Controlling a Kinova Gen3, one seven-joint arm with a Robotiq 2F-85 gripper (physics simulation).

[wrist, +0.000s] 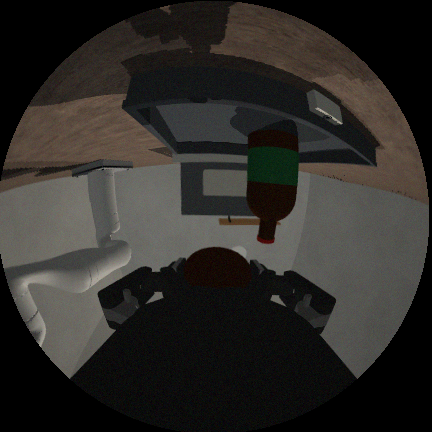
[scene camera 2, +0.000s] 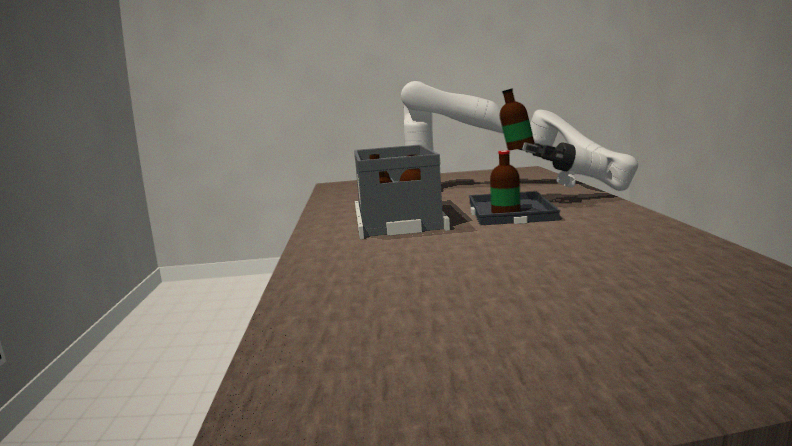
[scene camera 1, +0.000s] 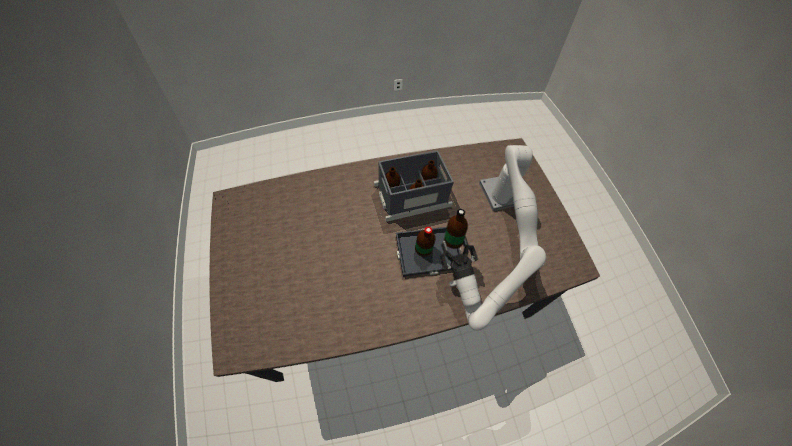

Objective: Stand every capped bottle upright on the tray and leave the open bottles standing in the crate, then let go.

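Seen in the pictures: gripper, between the fingertips: (wrist: pixel 217 267) (scene camera 2: pixel 518 145); arm's base, origin of its link: (wrist: pixel 100 170) (scene camera 1: pixel 500 195).
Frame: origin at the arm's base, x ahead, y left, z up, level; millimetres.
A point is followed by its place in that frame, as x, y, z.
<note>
My gripper (scene camera 1: pixel 458 250) @(392, 172, 138) (scene camera 2: pixel 526 147) @(392, 172, 138) (wrist: pixel 217 267) @(392, 172, 138) is shut on the lower part of a brown bottle (scene camera 1: pixel 456 224) @(402, 173, 249) (scene camera 2: pixel 515 124) @(421, 153, 195) (wrist: pixel 217 259) @(391, 167, 131) with a green label. The bottle is held above the tray's right part, tilted. No red cap shows on it; its top looks dark in scene camera 2 and pale in scene camera 1. A red-capped brown bottle (scene camera 1: pixel 425 242) @(478, 124, 87) (scene camera 2: pixel 504 180) @(493, 85, 66) (wrist: pixel 272 167) @(450, 136, 27) stands upright on the dark tray (scene camera 1: pixel 407 260) @(546, 125, -20) (scene camera 2: pixel 493 219) @(550, 29, -14) (wrist: pixel 200 82) @(387, 235, -12). Three brown bottles (scene camera 1: pixel 392 177) @(477, -206, 101) (scene camera 1: pixel 430 170) @(304, -184, 101) (scene camera 1: pixel 418 183) @(401, -112, 136) stand in the grey crate (scene camera 1: pixel 396 206) @(506, -88, 57) (scene camera 2: pixel 399 202) @(523, -188, 47) (wrist: pixel 191 190) @(295, -63, 81); no red caps show on them.
The crate stands behind the tray, with pale blocks (scene camera 2: pixel 403 227) @(536, -186, -10) around its base. Smaller pale blocks (scene camera 2: pixel 520 219) @(574, 88, -16) (wrist: pixel 325 107) @(466, 223, -15) sit against the tray. The robot's base plate (scene camera 1: pixel 490 193) @(42, -30, 0) is right of the crate. The arm reaches around the tray's right side.
</note>
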